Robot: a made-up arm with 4 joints.
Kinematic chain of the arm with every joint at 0, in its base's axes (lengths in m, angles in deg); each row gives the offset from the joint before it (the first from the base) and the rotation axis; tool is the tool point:
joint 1: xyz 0 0 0.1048 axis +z
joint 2: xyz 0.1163 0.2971 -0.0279 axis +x
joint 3: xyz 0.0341 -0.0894 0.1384 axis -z
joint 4: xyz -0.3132 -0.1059 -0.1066 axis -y
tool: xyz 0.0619 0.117 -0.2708
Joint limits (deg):
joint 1: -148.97..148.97
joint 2: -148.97..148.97
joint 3: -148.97..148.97
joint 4: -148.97..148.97
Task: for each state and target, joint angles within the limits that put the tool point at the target. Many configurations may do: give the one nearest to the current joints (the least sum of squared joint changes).
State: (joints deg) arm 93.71 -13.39 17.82 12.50
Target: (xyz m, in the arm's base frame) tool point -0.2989 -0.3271 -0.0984
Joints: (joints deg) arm 134.99 31.69 32.37 9.20
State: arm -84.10 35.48 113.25 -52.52
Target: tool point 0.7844 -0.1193 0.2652
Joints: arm -68.86 34.49 114.07 -82.15
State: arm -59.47 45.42 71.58 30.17
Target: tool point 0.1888 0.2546 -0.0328
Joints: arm -16.47 16.09 46.31 47.49
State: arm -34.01 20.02 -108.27 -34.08
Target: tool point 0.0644 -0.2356 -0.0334
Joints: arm -26.15 -16.86 -93.79 -18.03
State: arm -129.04 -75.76 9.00 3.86
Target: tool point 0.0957 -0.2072 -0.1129
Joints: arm -144.27 -30.06 44.62 20.25
